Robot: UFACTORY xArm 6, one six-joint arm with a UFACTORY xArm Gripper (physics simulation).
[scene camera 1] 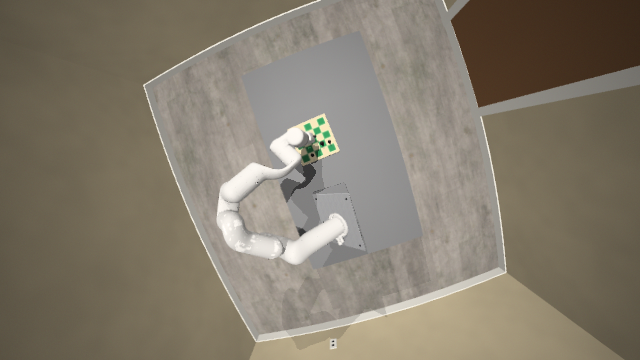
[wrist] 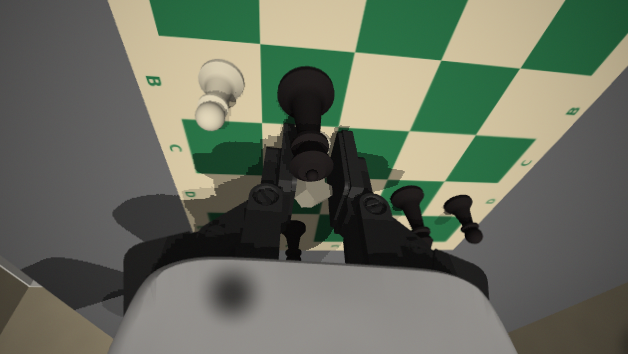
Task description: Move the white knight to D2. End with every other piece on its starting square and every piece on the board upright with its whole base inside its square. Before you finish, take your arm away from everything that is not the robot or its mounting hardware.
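Pixels of known places: gripper, fingertip midpoint: (wrist: 313,149); arm's base, link origin: (scene camera 1: 338,224).
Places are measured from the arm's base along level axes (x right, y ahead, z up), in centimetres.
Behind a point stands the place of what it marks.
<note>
The white knight (wrist: 313,193) @(x 1.3, y 44.6, z -12.8 cm) shows its head in the wrist view, between the fingers and partly behind a tall dark piece (wrist: 306,95) @(x 0.9, y 47.8, z -15.3 cm). Its base is mostly hidden, in row C of the board (wrist: 167,125) @(x -5.6, y 45.1, z -16.6 cm) (scene camera 1: 331,132) @(x 15.2, y 43.0, z -16.6 cm). My gripper (wrist: 313,149) @(x 1.6, y 44.2, z -16.1 cm) is low over the board, shut on the white knight, one finger on each side. The tall dark piece stands upright on a green row B square, and its head overlaps the space between the fingers in the view. In the scene view the arm hides the knight.
A white pawn (wrist: 218,82) @(x -2.5, y 48.1, z -15.5 cm) stands upright left of the tall dark piece. A dark pawn (wrist: 294,231) @(x 0.8, y 36.6, z -15.8 cm) shows behind the fingers. Two dark pieces, one slender (wrist: 408,200) @(x 7.9, y 40.3, z -15.7 cm) and one a pawn (wrist: 460,207) @(x 11.9, y 39.5, z -15.8 cm), stand right of the right finger. The board lies on a grey table (scene camera 1: 370,165) @(x 27.6, y 18.0, z -17.2 cm).
</note>
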